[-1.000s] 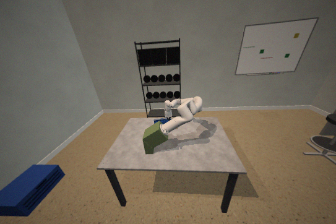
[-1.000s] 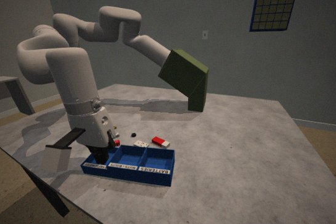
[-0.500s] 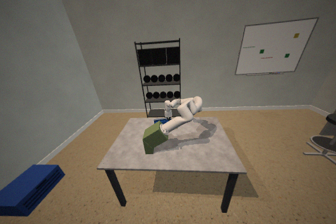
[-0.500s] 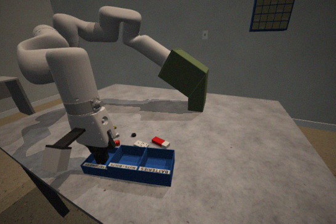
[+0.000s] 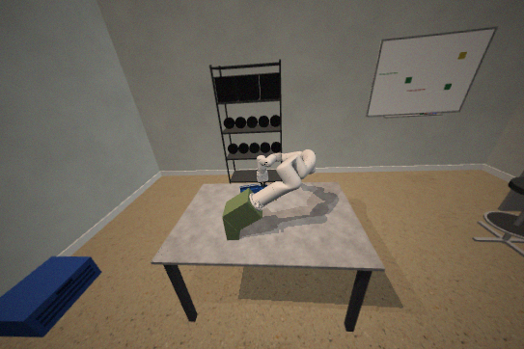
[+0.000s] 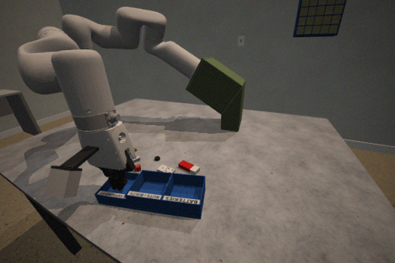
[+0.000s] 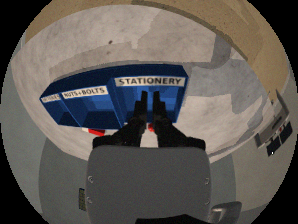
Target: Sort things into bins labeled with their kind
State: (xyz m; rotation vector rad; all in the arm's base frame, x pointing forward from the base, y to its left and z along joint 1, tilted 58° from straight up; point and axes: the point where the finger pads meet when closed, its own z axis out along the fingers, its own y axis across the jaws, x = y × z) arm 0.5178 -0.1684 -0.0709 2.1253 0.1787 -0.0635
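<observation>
Now: hand 80 mm to the right of the blue bin, 20 mm past it and 20 mm above it. From my hand the other things lie so: white domino (110 mm behind, 70 mm to the left, 40 mm below); red die (90 mm behind, 40 mm below, 20 mm to the right); small silver piece (120 mm behind, 60 mm to the right, 40 mm below).
</observation>
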